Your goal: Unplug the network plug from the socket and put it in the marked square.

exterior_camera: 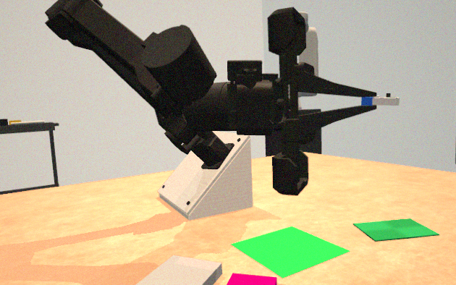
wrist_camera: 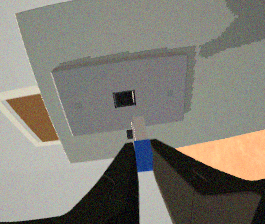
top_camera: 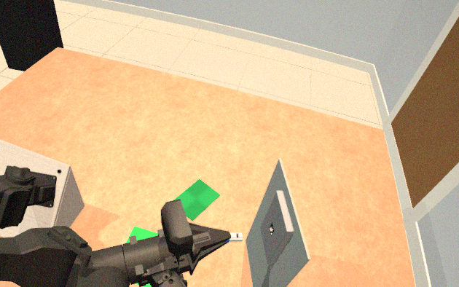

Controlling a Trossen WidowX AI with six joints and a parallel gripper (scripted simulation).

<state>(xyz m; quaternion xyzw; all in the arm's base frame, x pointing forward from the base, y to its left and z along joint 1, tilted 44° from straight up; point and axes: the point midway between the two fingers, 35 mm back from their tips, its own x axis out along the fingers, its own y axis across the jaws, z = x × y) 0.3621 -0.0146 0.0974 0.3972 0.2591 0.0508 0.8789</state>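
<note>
Right now my gripper tip is 200 mm above the green square, 150 mm past it and 20 mm to the right of it. The rest, counted from my gripper tip: pale grey block 200 mm below, 160 mm to the right, 150 mm behind; network plug 10 mm ahead; upright panel 80 mm below, 80 mm ahead, 30 mm to the left.
</note>
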